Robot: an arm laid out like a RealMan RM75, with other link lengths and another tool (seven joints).
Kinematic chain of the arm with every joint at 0, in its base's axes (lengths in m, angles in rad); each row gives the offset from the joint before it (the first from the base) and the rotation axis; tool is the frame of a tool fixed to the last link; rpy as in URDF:
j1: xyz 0 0 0.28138 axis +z
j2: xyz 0 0 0 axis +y
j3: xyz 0 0 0.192 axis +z
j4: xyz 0 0 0 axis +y
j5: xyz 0 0 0.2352 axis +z
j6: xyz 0 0 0 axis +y
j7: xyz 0 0 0.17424 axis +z
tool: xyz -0.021 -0.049 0.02 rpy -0.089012 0 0.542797
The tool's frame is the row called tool.
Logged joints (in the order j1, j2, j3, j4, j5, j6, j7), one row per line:
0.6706, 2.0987, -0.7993, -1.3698, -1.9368, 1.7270, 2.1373
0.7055, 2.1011, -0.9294, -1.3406, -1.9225, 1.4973, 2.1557
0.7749, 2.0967, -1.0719, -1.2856, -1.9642, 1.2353, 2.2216
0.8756, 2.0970, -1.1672, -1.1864, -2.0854, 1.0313, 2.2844
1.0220, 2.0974, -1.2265, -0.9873, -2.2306, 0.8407, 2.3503
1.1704, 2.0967, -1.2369, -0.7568, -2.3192, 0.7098, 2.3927
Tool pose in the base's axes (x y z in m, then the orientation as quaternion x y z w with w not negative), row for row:
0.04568, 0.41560, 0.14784, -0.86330, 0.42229, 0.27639, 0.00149
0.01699, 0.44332, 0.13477, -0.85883, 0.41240, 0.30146, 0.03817
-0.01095, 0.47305, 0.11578, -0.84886, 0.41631, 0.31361, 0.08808
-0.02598, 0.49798, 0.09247, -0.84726, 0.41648, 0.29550, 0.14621
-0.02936, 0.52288, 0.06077, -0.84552, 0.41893, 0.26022, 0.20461
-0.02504, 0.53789, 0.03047, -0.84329, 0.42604, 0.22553, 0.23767
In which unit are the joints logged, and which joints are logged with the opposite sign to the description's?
The joints are logged in radians. Opposite sign: j6.
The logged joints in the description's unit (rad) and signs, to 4 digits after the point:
0.6706, 2.0987, -0.7993, -1.3698, -1.9368, -1.7270, 2.1373
0.7055, 2.1011, -0.9294, -1.3406, -1.9225, -1.4973, 2.1557
0.7749, 2.0967, -1.0719, -1.2856, -1.9642, -1.2353, 2.2216
0.8756, 2.0970, -1.1672, -1.1864, -2.0854, -1.0313, 2.2844
1.0220, 2.0974, -1.2265, -0.9873, -2.2306, -0.8407, 2.3503
1.1704, 2.0967, -1.2369, -0.7568, -2.3192, -0.7098, 2.3927

